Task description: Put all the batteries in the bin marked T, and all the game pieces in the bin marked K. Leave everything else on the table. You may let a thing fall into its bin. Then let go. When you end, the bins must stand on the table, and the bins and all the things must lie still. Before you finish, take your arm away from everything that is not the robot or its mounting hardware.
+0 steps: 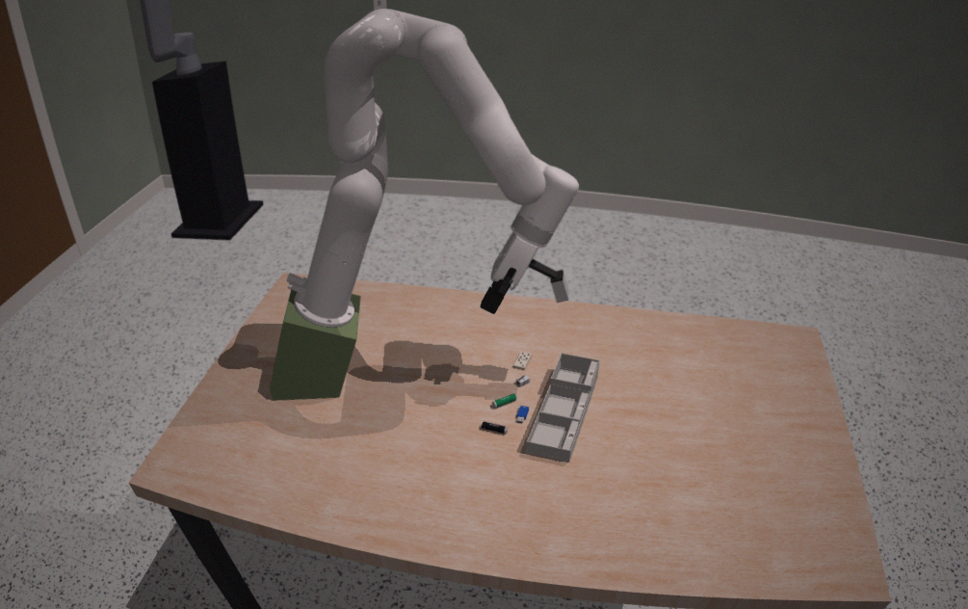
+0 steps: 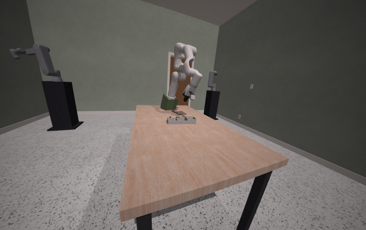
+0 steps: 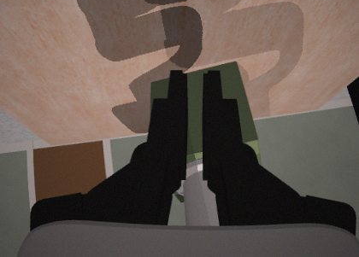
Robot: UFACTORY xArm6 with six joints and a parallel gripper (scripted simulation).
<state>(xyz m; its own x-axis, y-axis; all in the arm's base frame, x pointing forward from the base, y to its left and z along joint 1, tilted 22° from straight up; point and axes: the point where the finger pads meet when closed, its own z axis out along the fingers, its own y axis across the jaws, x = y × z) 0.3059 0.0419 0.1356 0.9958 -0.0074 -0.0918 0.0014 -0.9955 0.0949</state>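
Right now the bin is 16 cm ahead of my hand, 10 cm to the right of it and 17 cm below it. The rest, counted from my hand: green battery (4 cm ahead, 8 cm to the right, 18 cm below); grey object (6 cm ahead, 2 cm to the right, 18 cm below); white domino (6 cm ahead, 5 cm to the left, 18 cm below).
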